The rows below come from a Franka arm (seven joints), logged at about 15 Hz.
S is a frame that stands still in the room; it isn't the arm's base.
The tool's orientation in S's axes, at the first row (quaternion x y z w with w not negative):
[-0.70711, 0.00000, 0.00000, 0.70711]
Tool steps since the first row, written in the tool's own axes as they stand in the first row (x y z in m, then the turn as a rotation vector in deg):
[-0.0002, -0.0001, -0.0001, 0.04, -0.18, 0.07]
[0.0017, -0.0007, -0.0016, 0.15, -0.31, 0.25]
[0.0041, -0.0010, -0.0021, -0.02, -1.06, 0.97]
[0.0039, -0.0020, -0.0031, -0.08, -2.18, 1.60]
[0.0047, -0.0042, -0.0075, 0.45, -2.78, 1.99]
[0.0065, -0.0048, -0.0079, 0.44, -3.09, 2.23]
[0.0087, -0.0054, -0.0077, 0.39, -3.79, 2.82]
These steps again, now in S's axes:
[-0.0002, -0.0001, 0.0001, 0.04, 0.07, 0.18]
[0.0017, -0.0016, 0.0007, 0.15, 0.25, 0.31]
[0.0041, -0.0021, 0.0010, -0.02, 0.97, 1.06]
[0.0039, -0.0031, 0.0020, -0.08, 1.60, 2.18]
[0.0047, -0.0075, 0.0042, 0.45, 1.99, 2.78]
[0.0065, -0.0079, 0.0048, 0.44, 2.23, 3.09]
[0.0087, -0.0077, 0.0054, 0.39, 2.82, 3.79]

